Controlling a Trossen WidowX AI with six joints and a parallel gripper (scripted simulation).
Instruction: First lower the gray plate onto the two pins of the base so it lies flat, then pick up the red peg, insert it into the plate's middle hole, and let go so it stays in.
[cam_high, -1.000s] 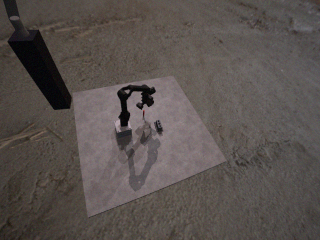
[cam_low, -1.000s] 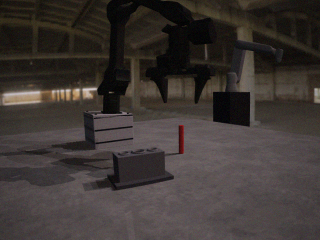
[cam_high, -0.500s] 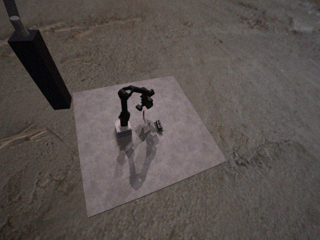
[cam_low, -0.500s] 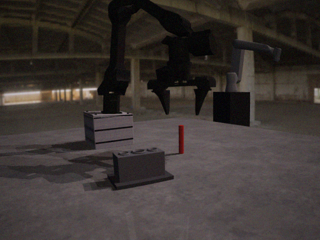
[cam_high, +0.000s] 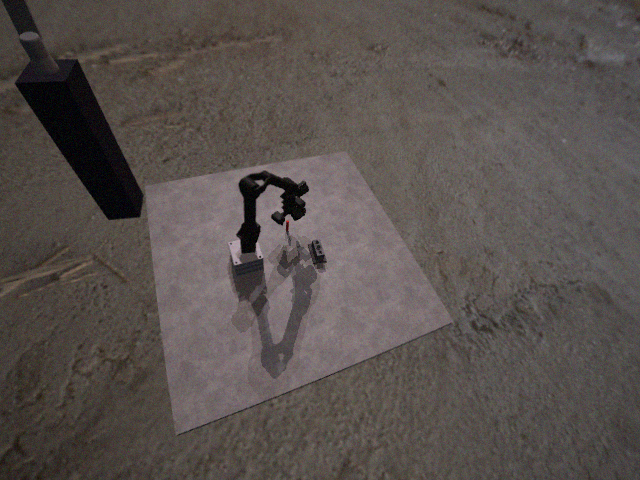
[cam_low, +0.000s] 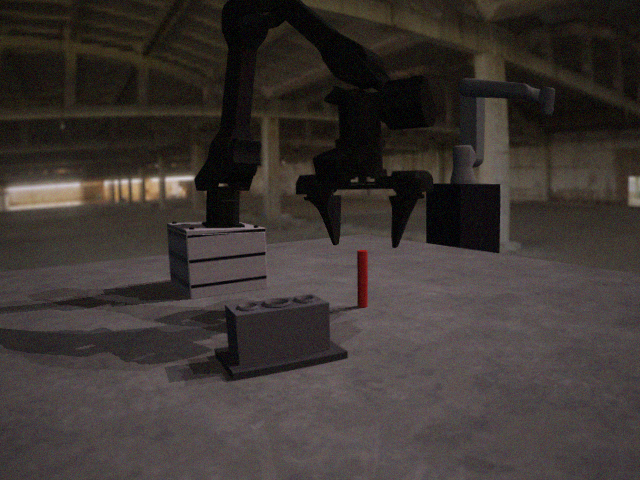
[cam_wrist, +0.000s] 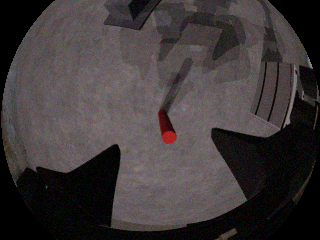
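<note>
My gripper tip is 5 cm above the red peg. Also, from my gripper tip: gray plate: 17 cm to the right, 13 cm ahead, 4 cm below; then dark base: 17 cm to the right, 13 cm ahead, 8 cm below.
</note>
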